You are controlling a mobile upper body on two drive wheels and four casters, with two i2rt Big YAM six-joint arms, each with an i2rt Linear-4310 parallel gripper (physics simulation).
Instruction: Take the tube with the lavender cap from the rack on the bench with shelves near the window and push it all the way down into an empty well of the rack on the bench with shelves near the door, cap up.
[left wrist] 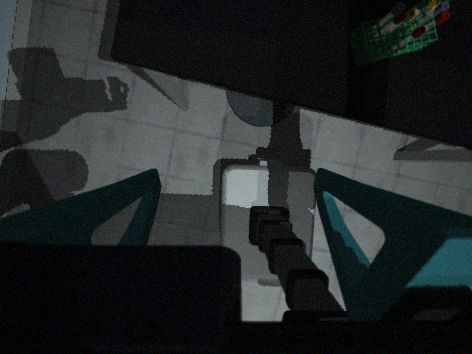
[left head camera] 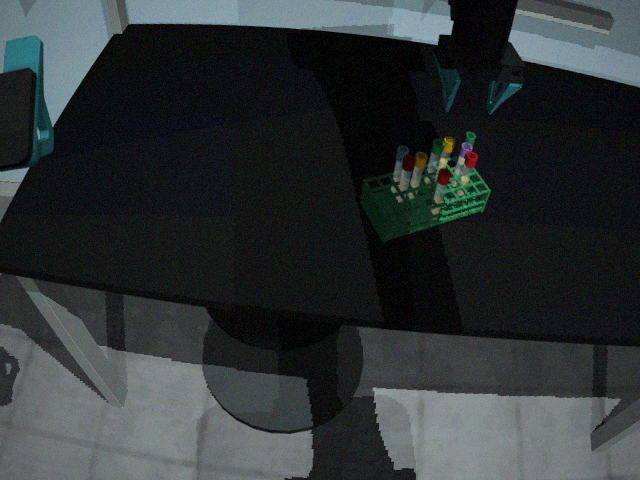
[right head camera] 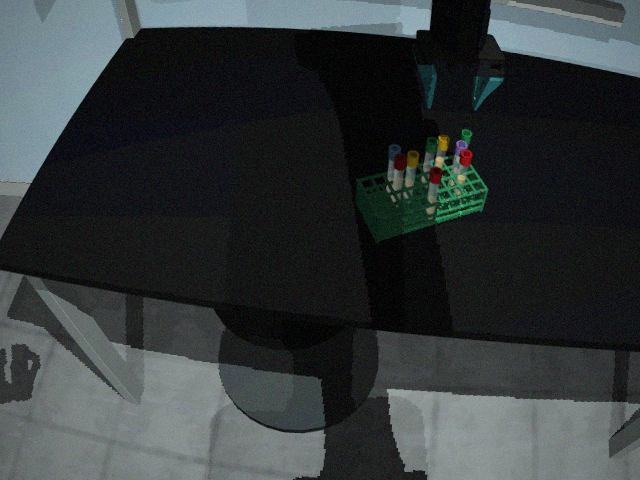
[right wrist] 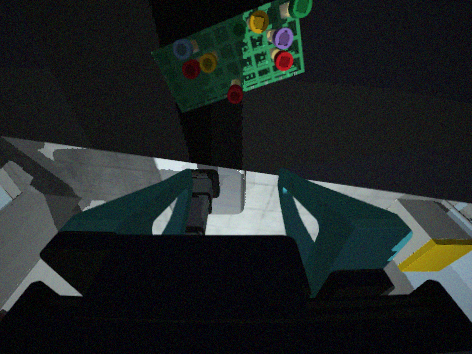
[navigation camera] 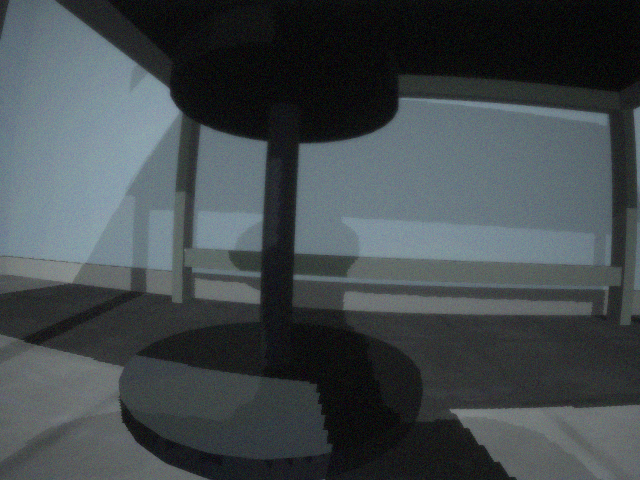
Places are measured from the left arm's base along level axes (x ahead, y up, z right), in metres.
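Pixels of known places: left gripper, fingertip midpoint: (left wrist: 237, 177); right gripper, fingertip midpoint: (left head camera: 467, 110) (right head camera: 451, 107) (right wrist: 235, 176).
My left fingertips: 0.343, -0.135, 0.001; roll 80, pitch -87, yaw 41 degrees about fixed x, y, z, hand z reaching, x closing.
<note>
Behind a point stands the place of what it marks, as x, y, z.
The lavender-capped tube (left head camera: 466, 150) @(0.730, -0.530, 0.494) (right head camera: 461, 147) @(0.731, -0.529, 0.495) (left wrist: 442, 8) @(0.732, -0.530, 0.491) (right wrist: 283, 38) @(0.738, -0.529, 0.496) stands cap up in the green rack (left head camera: 383, 219) @(0.649, -0.601, 0.352) (right head camera: 377, 219) @(0.641, -0.592, 0.354) (left wrist: 370, 50) @(0.670, -0.617, 0.377) (right wrist: 172, 82) @(0.684, -0.591, 0.350), near its right end, with a red-capped tube close in front and a green-capped tube behind it. My right gripper (left head camera: 469, 112) @(0.665, -0.390, 0.446) (right head camera: 452, 109) @(0.665, -0.390, 0.446) (right wrist: 235, 176) @(0.665, -0.390, 0.446) is part open and empty, pointing down; it appears beyond the rack in the head views, apart from the tubes. My left gripper (left wrist: 237, 177) @(0.343, -0.135, 0.001) is open and empty, away from the rack; one teal finger shows at the left edge of the left head view. A second rack does not show.
The rack stands on a dark bench top (left head camera: 206, 217) @(0.703, -0.648, 0.072) (right head camera: 206, 217) @(0.704, -0.648, 0.078). More tubes with blue, dark red, yellow and green caps stand in it. A round stool (left head camera: 258, 403) @(0.649, -1.380, 0.119) (navigation camera: 284, 93) @(0.736, -0.977, 0.194) is partly under the bench's front edge. A pale wall rises behind the bench.
</note>
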